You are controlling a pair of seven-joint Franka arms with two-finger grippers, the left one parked.
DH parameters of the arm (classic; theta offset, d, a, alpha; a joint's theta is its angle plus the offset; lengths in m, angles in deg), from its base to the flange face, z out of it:
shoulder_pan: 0 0.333 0 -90
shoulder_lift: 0 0 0 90
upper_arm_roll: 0 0.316 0.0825 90
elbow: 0 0 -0.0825 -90
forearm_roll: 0 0.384 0 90
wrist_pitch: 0 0 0.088 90
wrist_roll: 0 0.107 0 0
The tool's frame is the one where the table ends.
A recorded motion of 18 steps. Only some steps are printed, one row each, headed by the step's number.
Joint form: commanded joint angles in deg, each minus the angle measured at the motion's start. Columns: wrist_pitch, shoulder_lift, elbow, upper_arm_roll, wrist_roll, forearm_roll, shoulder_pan.
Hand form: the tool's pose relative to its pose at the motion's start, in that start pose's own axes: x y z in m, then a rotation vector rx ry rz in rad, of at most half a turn. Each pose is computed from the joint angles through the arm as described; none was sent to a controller.
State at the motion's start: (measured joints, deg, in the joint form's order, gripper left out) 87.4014 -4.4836 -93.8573 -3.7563 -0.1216 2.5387 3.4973
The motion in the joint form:
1: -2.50 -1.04 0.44 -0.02 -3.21 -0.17 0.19
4: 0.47 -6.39 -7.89 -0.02 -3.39 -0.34 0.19
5: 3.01 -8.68 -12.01 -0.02 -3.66 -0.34 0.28
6: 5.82 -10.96 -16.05 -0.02 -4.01 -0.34 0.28
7: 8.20 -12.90 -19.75 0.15 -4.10 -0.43 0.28
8: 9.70 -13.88 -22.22 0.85 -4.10 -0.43 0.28
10: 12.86 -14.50 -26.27 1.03 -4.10 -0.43 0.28
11: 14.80 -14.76 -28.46 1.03 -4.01 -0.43 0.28
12: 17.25 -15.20 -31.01 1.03 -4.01 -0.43 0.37
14: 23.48 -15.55 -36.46 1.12 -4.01 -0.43 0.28
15: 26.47 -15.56 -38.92 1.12 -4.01 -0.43 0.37
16: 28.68 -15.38 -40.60 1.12 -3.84 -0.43 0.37
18: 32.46 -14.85 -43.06 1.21 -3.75 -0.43 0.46
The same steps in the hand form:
1: -0.0105 -0.0015 -0.0089 -0.0014 -0.0181 -0.0600
4: -0.0357 0.0011 0.0085 0.0018 -0.0183 -0.0621
5: -0.0447 0.0014 0.0195 0.0040 -0.0060 -0.0678
6: -0.0535 0.0023 0.0302 0.0058 0.0123 -0.0734
7: -0.0615 0.0017 0.0419 0.0050 0.0229 -0.0774
8: -0.0659 -0.0040 0.0527 0.0018 0.0226 -0.0883
10: -0.0681 -0.0044 0.0770 0.0010 0.0178 -0.0892
11: -0.0691 -0.0038 0.0904 0.0010 0.0179 -0.0865
12: -0.0710 -0.0038 0.1046 0.0009 0.0238 -0.0869
14: -0.0731 -0.0022 0.1379 -0.0009 0.0436 -0.0837
15: -0.0744 -0.0020 0.1537 -0.0018 0.0529 -0.0838
16: -0.0749 -0.0014 0.1655 -0.0025 0.0590 -0.0797
18: -0.0748 -0.0019 0.1840 -0.0046 0.0727 -0.0793

